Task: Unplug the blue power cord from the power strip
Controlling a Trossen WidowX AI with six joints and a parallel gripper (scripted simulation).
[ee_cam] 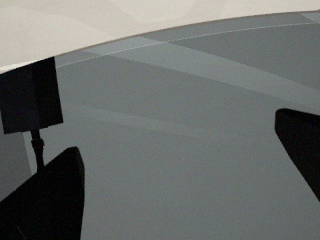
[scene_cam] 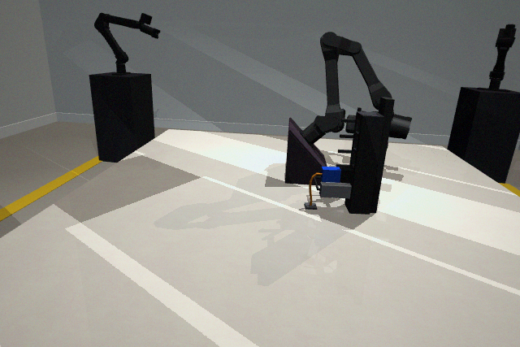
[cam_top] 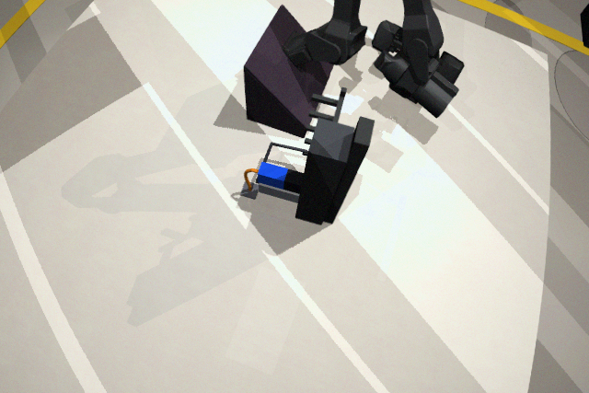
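Right now my gripper tip is 41 cm short of the blue plug, 16 cm to the left of it and 2 cm above it.
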